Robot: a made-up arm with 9 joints. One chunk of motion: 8 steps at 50 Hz.
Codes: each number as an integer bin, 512 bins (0 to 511) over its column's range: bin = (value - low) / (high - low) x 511, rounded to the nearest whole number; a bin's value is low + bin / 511 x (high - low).
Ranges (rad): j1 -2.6..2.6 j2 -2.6..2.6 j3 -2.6..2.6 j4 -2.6..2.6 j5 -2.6..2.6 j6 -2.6..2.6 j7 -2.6..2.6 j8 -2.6..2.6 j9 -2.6..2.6
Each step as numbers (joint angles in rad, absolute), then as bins.
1 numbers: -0.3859 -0.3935 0.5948 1.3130 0.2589 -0.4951 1.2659 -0.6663 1.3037
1 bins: 218 217 314 385 281 207 380 190 384
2 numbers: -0.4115 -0.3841 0.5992 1.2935 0.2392 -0.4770 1.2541 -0.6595 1.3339
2 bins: 215 218 314 383 279 209 379 191 387
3 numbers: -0.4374 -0.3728 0.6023 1.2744 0.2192 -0.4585 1.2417 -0.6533 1.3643
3 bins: 213 219 315 381 277 210 378 191 390
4 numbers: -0.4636 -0.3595 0.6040 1.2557 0.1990 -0.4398 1.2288 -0.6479 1.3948
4 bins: 210 220 315 379 275 212 376 192 393
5 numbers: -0.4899 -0.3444 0.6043 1.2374 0.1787 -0.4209 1.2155 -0.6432 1.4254
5 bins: 207 222 315 377 273 214 375 192 396
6 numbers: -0.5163 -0.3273 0.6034 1.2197 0.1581 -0.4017 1.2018 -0.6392 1.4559
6 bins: 205 223 315 375 271 216 374 193 399
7 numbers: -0.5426 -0.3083 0.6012 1.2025 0.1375 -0.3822 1.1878 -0.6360 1.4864
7 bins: 202 225 315 374 269 218 372 193 402
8 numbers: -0.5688 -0.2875 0.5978 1.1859 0.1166 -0.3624 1.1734 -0.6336 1.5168
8 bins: 200 227 314 372 267 220 371 193 405
